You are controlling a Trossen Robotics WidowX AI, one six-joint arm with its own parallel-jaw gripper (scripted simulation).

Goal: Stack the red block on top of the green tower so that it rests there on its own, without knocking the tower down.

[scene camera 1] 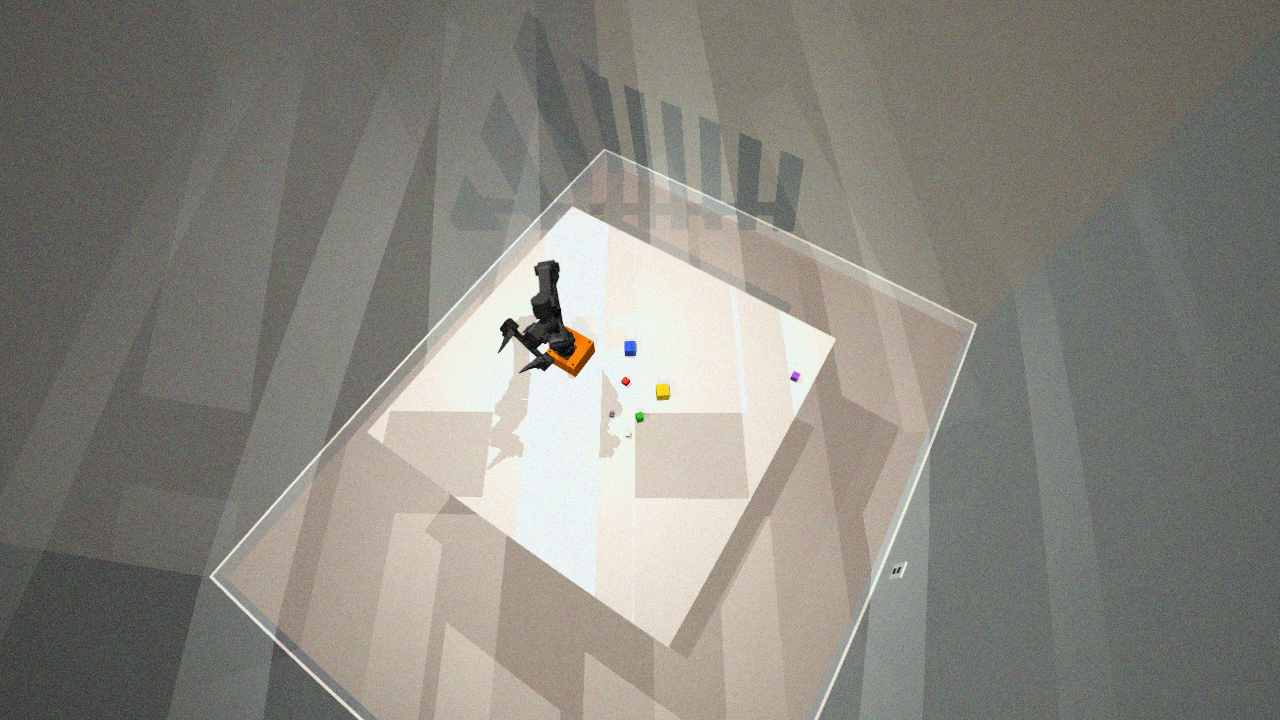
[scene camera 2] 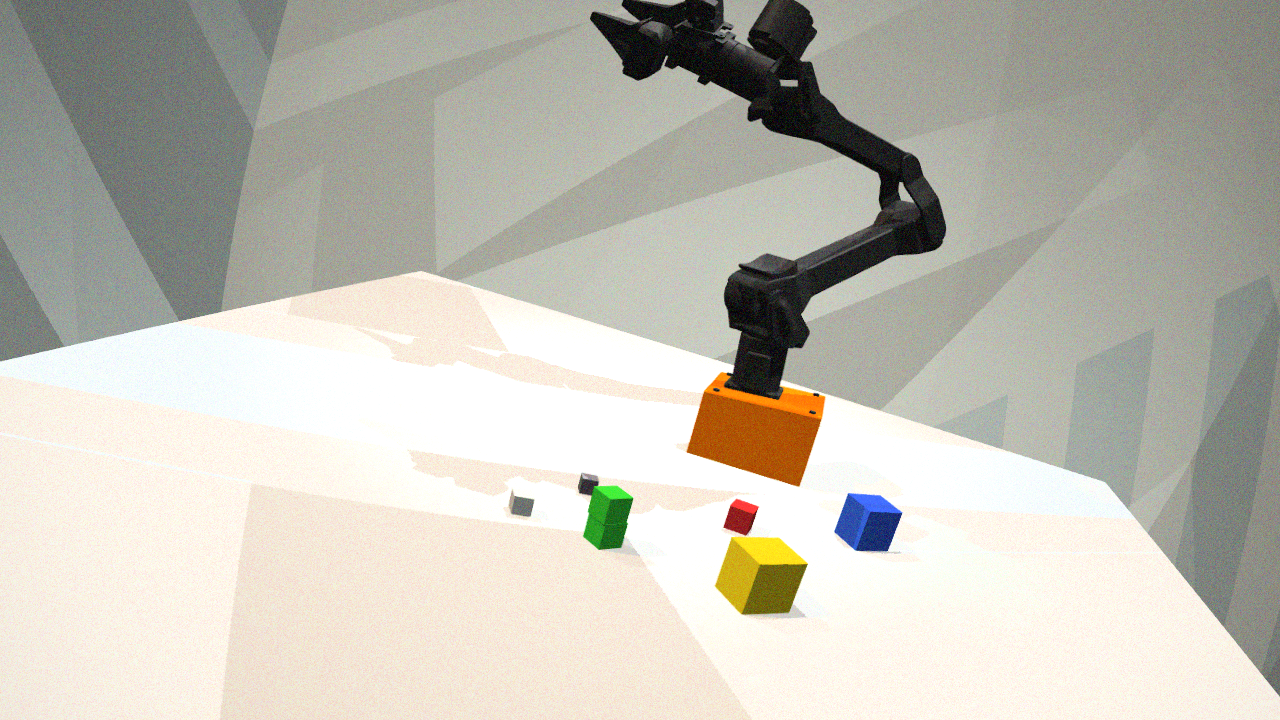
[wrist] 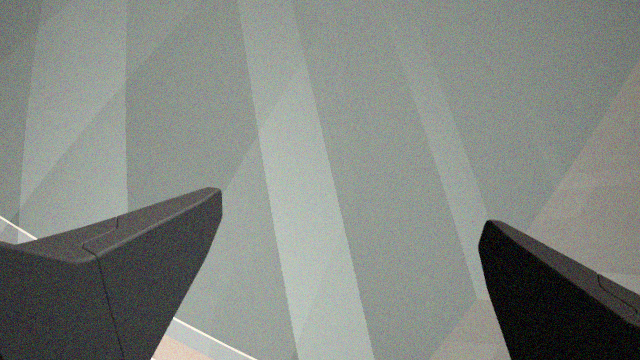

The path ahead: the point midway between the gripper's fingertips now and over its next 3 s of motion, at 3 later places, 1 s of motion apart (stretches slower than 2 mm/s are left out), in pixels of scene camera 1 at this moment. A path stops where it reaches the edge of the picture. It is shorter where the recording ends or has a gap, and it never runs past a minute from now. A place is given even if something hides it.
My gripper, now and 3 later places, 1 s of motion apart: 508,362; 595,409; 625,374; 625,380
